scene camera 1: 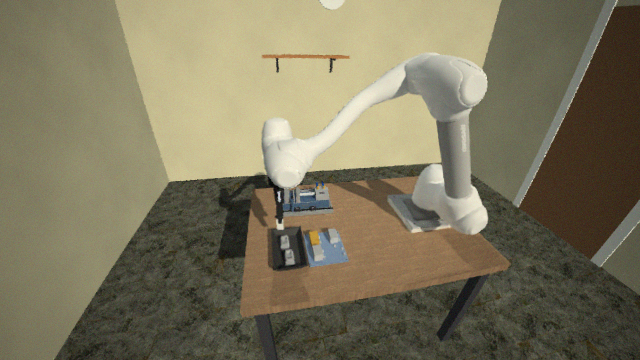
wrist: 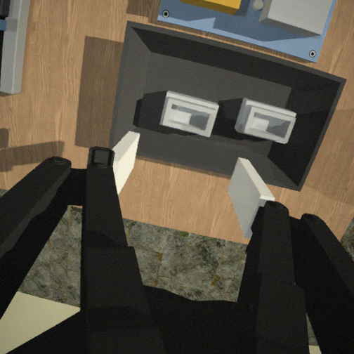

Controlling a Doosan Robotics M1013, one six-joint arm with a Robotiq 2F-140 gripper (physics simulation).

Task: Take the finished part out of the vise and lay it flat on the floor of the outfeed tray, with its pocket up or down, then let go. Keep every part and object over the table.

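Pixels of known places: gripper, fingertip midpoint: (scene camera 1: pixel 279 222); arm's base, origin of the base link: (scene camera 1: pixel 422 210).
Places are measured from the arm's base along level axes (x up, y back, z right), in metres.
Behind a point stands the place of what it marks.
The black outfeed tray (scene camera 1: pixel 297 237) @(x -0.008, y -0.687, z -0.172 m) (wrist: pixel 210 76) stands at the table's left side in the scene view. Two light grey parts lie apart on its floor, pockets up: one part (scene camera 1: pixel 284 242) @(x 0.003, y -0.744, z -0.213 m) (wrist: pixel 189 115) is nearer the vise, the other part (scene camera 1: pixel 289 257) @(x 0.003, y -0.717, z -0.301 m) (wrist: pixel 266 121) is farther from it. The gripper (scene camera 1: pixel 280 225) @(x 0.122, y -0.756, z -0.214 m) (wrist: pixel 188 146) is open and empty, with its pads apart above the tray's outer edge, clear of both parts. The vise (scene camera 1: pixel 306 201) @(x 0.029, y -0.642, z 0.065 m) (wrist: pixel 12 55) stands behind the tray in the scene view. Whether a part is in its jaws is too small to tell.
A blue plate (scene camera 1: pixel 330 256) @(x -0.020, y -0.541, z -0.282 m) (wrist: pixel 235 34) lies right beside the tray, bearing a yellow block (scene camera 1: pixel 314 237) @(x 0.015, y -0.608, z -0.199 m) (wrist: pixel 215 4) and grey blocks. The robot's base stands at the table's right. The table (scene camera 1: pixel 380 260) @(x -0.028, y -0.324, z -0.309 m) (wrist: pixel 165 187) ends close beyond the tray's outer side.
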